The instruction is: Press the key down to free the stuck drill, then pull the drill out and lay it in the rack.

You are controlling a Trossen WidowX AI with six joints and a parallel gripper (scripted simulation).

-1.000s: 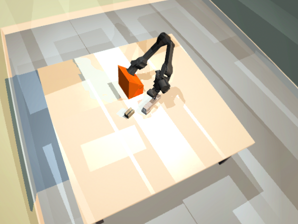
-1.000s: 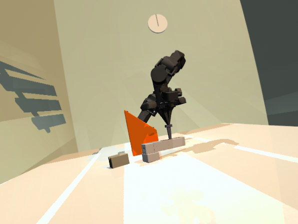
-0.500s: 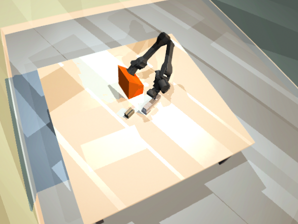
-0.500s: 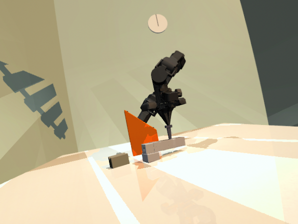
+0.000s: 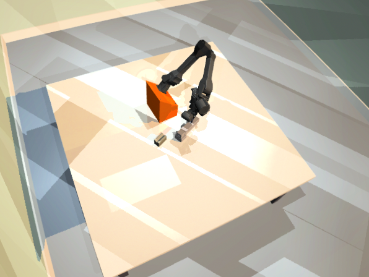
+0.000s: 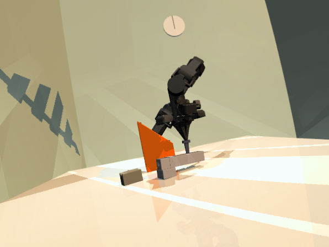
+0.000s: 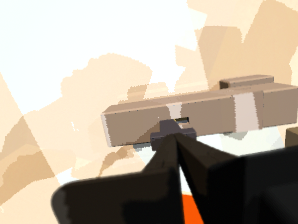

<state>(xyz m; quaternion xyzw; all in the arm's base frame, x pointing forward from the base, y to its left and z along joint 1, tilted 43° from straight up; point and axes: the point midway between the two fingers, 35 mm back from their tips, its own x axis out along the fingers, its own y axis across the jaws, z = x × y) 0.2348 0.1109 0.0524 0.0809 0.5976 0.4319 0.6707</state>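
Right now the t-shaped key is 3 cm below my gripper tip. From my gripper tip the other things lie so: drill: 3 cm ahead, 6 cm to the right, 6 cm below; then rack block: 3 cm ahead, 22 cm to the right, 9 cm below; then housing block: 1 cm ahead, 4 cm to the right, 7 cm below.
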